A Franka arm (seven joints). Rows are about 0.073 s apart.
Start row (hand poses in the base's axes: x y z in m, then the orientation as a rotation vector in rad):
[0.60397 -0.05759 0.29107 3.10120 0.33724 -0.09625]
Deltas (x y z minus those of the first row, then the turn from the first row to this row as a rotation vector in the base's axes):
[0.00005 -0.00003 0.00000 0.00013 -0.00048 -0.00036]
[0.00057 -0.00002 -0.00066 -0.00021 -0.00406 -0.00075]
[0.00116 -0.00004 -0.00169 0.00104 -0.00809 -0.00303]
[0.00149 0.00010 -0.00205 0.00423 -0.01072 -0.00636]
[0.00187 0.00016 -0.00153 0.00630 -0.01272 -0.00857]
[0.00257 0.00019 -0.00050 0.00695 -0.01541 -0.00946]
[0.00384 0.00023 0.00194 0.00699 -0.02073 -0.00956]
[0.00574 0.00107 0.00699 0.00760 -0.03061 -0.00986]
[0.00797 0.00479 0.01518 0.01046 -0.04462 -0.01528]
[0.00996 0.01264 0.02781 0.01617 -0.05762 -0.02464]
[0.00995 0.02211 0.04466 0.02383 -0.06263 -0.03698]
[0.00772 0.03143 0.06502 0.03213 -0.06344 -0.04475]
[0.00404 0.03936 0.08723 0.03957 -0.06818 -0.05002]
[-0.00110 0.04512 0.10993 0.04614 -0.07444 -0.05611]
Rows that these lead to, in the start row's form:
[0.60402 -0.05762 0.29107 3.10137 0.33669 -0.09549]
[0.60454 -0.05761 0.29041 3.10090 0.33593 -0.08998]
[0.60513 -0.05763 0.28938 3.10233 0.33248 -0.08358]
[0.60546 -0.05749 0.28902 3.10596 0.32774 -0.07910]
[0.60584 -0.05743 0.28954 3.10830 0.32457 -0.07572]
[0.60654 -0.05740 0.29057 3.10893 0.32321 -0.07146]
[0.60781 -0.05736 0.29301 3.10860 0.32290 -0.06317]
[0.60971 -0.05652 0.29806 3.10850 0.32224 -0.04772]
[0.61194 -0.05280 0.30625 3.11112 0.31383 -0.02557]
[0.61393 -0.04495 0.31888 3.11720 0.29972 -0.00456]
[0.61392 -0.03548 0.33573 3.12639 0.28141 0.00436]
[0.61169 -0.02616 0.35609 -3.12416 -0.26936 -0.00690]
[0.60801 -0.01823 0.37830 -3.11779 -0.26078 -0.01544]
[0.60287 -0.01247 0.40100 -3.11246 -0.25098 -0.02614]

